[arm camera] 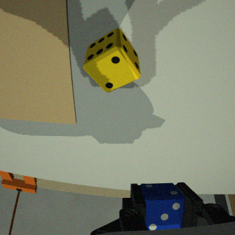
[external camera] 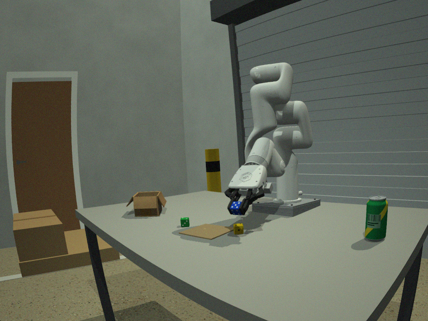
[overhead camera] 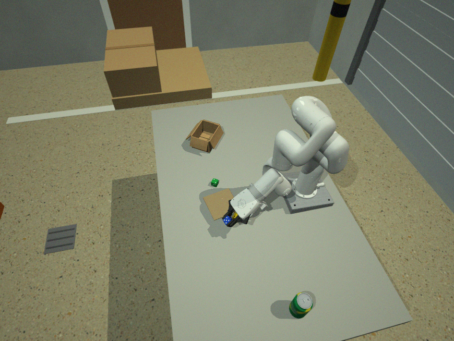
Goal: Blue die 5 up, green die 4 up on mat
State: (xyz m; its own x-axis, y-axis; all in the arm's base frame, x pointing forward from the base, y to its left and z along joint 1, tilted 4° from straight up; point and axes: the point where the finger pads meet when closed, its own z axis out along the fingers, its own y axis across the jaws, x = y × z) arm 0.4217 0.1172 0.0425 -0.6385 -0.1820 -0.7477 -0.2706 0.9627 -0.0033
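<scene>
Right now the yellow die is 90 mm below my hand, 50 mm to the right of it and 50 mm behind it. From my hand the other things lie so: green die: 270 mm to the right, 90 mm below; then cardboard mat: 150 mm to the right, 100 mm below, 10 mm behind; then blue die: right at my hand.
</scene>
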